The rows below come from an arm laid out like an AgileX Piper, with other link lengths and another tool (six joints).
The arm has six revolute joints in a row. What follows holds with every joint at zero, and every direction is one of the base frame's. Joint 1 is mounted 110.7 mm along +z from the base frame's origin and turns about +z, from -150 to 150 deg. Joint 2 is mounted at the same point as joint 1 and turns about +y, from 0 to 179.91 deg. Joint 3 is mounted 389.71 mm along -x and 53.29 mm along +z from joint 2 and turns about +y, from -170 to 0 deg. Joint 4 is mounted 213.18 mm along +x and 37.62 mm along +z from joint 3 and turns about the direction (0.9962, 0, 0.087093), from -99.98 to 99.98 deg. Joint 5 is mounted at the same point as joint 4 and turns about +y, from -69.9 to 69.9 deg. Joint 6 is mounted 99.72 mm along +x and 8.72 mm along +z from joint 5 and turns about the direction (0.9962, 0, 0.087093), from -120 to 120 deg. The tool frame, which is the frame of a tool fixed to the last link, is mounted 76.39 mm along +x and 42 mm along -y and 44.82 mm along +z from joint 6; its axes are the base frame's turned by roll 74.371, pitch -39.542 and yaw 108.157 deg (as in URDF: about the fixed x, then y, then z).
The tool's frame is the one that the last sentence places.
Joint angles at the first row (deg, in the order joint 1, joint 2, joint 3, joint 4, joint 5, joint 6):
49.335 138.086 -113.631 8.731 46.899 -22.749
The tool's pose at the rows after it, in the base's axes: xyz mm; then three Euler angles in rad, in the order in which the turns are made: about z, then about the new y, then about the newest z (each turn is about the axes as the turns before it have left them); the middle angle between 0 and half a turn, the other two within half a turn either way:
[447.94 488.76 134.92 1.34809 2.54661 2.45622]
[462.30 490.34 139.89 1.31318 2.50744 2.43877]
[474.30 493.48 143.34 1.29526 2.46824 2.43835]
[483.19 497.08 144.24 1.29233 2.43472 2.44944]
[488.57 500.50 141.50 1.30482 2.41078 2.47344]
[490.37 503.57 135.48 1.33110 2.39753 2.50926]
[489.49 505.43 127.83 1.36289 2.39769 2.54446]
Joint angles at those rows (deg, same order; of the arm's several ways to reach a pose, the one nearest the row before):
48.359 138.920 -115.816 8.534 46.242 -22.436
47.476 140.021 -118.671 9.113 45.734 -22.375
46.767 141.320 -121.755 10.204 45.522 -22.406
46.219 142.625 -124.455 11.651 45.442 -22.702
45.810 143.852 -126.440 13.440 45.513 -23.267
45.542 144.927 -127.664 15.435 45.831 -23.998
45.391 145.734 -128.190 17.009 46.460 -24.791

